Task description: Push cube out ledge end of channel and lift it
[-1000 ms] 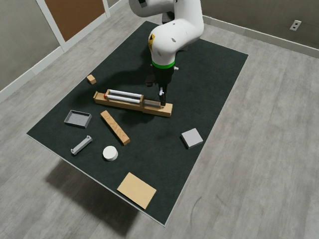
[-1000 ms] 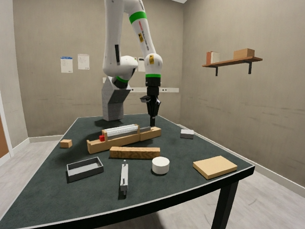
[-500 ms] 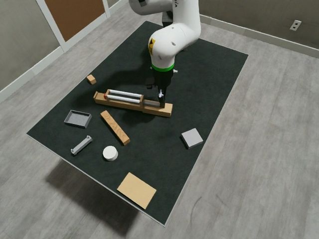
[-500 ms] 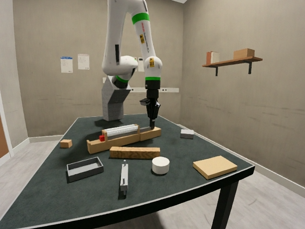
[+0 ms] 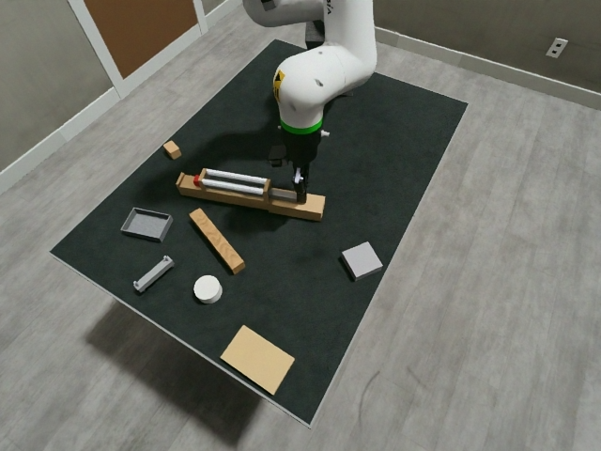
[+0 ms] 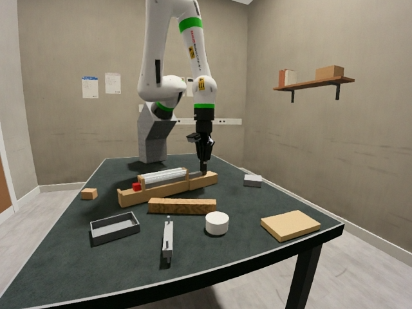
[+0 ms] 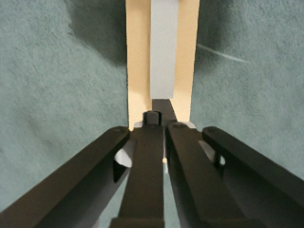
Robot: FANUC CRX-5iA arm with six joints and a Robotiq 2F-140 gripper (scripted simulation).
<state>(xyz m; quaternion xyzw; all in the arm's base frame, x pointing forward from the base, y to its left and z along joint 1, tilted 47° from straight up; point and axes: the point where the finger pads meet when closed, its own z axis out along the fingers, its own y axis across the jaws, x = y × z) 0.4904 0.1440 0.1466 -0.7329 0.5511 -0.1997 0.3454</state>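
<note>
Right now my hand is 290 mm to the left of the red cube, 130 mm short of it and 20 mm above it. Round my hand: grey square block 240 mm to the left, 70 mm below, 50 mm ahead; then wooden beam 240 mm ahead, 120 mm to the right, 60 mm below; then grey stick 80 mm to the right, 30 mm below, 30 mm ahead.
</note>
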